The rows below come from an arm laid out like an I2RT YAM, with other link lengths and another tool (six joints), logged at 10 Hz.
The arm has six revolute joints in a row. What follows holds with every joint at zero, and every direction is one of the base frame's. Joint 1 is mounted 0.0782 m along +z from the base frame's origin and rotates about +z. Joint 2 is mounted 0.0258 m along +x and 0.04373 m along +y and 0.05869 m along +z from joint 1 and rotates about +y. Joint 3 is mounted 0.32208 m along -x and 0.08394 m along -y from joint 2 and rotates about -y. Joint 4 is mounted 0.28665 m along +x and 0.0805 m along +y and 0.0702 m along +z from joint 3 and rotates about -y. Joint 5 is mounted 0.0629 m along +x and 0.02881 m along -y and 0.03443 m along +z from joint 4 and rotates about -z. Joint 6 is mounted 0.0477 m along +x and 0.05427 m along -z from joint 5 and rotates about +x. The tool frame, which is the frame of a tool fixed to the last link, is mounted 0.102 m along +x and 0.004 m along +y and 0.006 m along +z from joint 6; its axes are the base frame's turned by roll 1.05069, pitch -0.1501 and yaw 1.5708 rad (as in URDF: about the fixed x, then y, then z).
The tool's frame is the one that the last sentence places.
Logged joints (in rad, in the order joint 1, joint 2, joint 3, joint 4, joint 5, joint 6), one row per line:
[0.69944, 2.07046, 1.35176, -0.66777, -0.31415, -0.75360]
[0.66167, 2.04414, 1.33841, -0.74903, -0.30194, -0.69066]
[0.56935, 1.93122, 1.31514, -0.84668, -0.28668, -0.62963]
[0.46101, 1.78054, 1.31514, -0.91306, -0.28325, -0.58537]
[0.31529, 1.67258, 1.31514, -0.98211, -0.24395, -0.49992]
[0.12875, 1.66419, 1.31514, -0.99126, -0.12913, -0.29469]
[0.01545, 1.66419, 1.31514, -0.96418, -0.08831, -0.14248]
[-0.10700, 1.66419, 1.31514, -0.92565, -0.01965, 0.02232]
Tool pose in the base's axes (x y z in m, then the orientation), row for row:
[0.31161, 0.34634, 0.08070, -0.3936, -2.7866, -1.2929]
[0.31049, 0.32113, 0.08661, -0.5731, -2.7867, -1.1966]
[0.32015, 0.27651, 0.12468, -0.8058, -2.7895, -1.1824]
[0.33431, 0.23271, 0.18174, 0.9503, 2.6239, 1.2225]
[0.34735, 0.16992, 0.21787, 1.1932, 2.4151, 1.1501]
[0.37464, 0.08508, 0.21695, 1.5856, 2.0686, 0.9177]
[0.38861, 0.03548, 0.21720, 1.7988, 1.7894, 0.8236]
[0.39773, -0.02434, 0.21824, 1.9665, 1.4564, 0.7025]
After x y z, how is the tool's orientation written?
As a rotation vector, in radians.
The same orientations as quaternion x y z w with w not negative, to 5 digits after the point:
[-0.12706, -0.89954, -0.41736, 0.02227]
[-0.18561, -0.90255, -0.38755, 0.02758]
[-0.25703, -0.88977, -0.37715, 0.00326]
[0.31156, 0.86026, 0.40080, 0.04742]
[0.40507, 0.81989, 0.39044, 0.10609]
[0.56358, 0.73526, 0.32619, 0.18806]
[0.65547, 0.65204, 0.30011, 0.23480]
[0.73841, 0.54687, 0.26378, 0.29345]

